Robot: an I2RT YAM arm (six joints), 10 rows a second.
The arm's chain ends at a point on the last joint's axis. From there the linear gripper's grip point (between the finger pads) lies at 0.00 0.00 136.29 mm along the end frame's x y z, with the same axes.
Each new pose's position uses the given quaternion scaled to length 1; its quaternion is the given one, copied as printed.
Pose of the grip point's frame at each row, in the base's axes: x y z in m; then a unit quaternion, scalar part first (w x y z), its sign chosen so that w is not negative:
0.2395, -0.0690, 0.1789, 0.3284, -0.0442, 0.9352, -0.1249
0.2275, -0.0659, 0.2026, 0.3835, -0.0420, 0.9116, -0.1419
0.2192, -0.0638, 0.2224, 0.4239, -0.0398, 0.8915, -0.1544
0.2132, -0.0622, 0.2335, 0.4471, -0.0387, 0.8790, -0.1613
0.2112, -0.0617, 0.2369, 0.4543, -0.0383, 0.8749, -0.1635
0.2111, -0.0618, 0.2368, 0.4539, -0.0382, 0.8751, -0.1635
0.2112, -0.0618, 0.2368, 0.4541, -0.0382, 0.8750, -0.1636
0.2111, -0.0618, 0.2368, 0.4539, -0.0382, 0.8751, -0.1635
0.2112, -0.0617, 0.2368, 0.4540, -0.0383, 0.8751, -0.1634
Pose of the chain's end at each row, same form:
0.1543, -0.0411, 0.2815, 0.3284, -0.0442, 0.9352, -0.1249
0.1306, -0.0350, 0.2933, 0.3835, -0.0420, 0.9116, -0.1419
0.1145, -0.0309, 0.3032, 0.4239, -0.0398, 0.8915, -0.1544
0.1044, -0.0283, 0.3082, 0.4471, -0.0387, 0.8790, -0.1613
0.1012, -0.0275, 0.3096, 0.4543, -0.0383, 0.8749, -0.1635
0.1011, -0.0275, 0.3096, 0.4539, -0.0382, 0.8751, -0.1635
0.1012, -0.0275, 0.3096, 0.4541, -0.0382, 0.8750, -0.1636
0.1011, -0.0275, 0.3096, 0.4539, -0.0382, 0.8751, -0.1635
0.1012, -0.0275, 0.3096, 0.4540, -0.0383, 0.8751, -0.1634

